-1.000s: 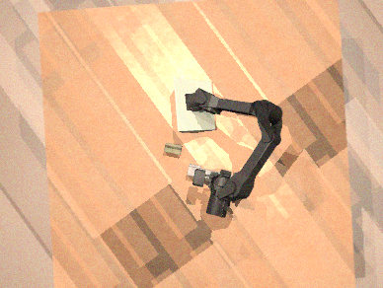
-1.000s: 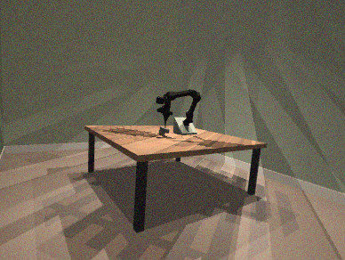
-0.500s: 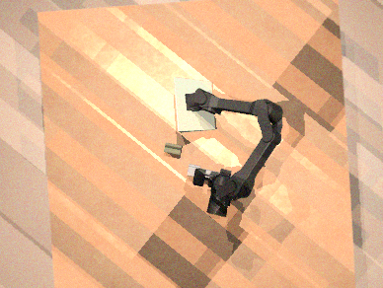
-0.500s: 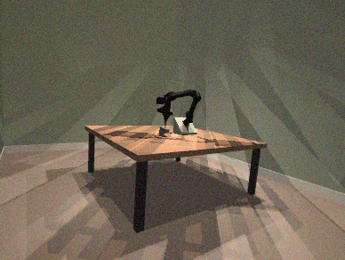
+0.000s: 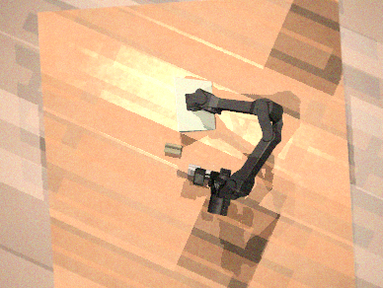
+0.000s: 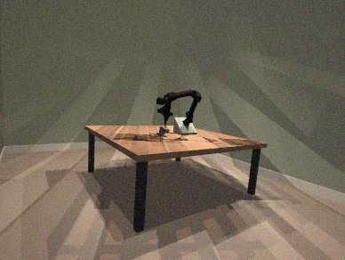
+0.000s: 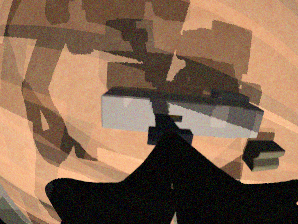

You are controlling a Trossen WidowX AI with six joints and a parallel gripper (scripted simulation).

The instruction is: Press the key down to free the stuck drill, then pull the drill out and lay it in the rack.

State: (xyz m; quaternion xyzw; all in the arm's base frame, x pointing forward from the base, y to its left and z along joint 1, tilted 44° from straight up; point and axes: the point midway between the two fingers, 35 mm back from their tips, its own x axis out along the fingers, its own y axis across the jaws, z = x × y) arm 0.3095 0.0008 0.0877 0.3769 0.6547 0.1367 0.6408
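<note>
Now: the drill 20 mm behind my gripper tip, 50 mm to the right of it and 70 mm below it. Round my gripper tip: small olive block 140 mm behind, 160 mm to the right, 100 mm below; light grey block 20 mm behind, 30 mm to the right, 80 mm below.
</note>
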